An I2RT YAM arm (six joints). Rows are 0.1 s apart.
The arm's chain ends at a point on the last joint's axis. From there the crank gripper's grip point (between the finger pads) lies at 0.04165 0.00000 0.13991 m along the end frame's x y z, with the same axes.
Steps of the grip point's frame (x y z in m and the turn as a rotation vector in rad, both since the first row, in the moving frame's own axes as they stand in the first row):
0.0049, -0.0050, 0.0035, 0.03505, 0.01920, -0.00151
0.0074, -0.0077, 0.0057, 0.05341, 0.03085, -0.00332
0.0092, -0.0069, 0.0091, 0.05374, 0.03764, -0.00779
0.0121, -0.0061, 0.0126, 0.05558, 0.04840, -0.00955
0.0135, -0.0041, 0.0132, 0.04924, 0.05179, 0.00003
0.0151, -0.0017, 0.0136, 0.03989, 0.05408, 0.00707
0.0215, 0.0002, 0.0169, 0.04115, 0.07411, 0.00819
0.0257, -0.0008, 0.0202, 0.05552, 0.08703, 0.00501
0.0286, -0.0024, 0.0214, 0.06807, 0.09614, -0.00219
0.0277, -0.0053, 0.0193, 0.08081, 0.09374, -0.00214
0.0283, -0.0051, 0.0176, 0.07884, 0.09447, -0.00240
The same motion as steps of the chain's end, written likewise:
0.0022, 0.0000, 0.0044, 0.03505, 0.01920, -0.00151
0.0031, -0.0001, 0.0073, 0.05341, 0.03085, -0.00332
0.0040, 0.0009, 0.0110, 0.05374, 0.03764, -0.00779
0.0054, 0.0020, 0.0150, 0.05558, 0.04840, -0.00955
0.0063, 0.0027, 0.0157, 0.04924, 0.05179, 0.00003
0.0076, 0.0035, 0.0162, 0.03989, 0.05408, 0.00707
0.0112, 0.0055, 0.0205, 0.04115, 0.07411, 0.00819
0.0137, 0.0066, 0.0246, 0.05552, 0.08703, 0.00501
0.0154, 0.0071, 0.0264, 0.06807, 0.09614, -0.00219
0.0148, 0.0059, 0.0243, 0.08081, 0.09374, -0.00214
0.0153, 0.0059, 0.0226, 0.07884, 0.09447, -0.00240

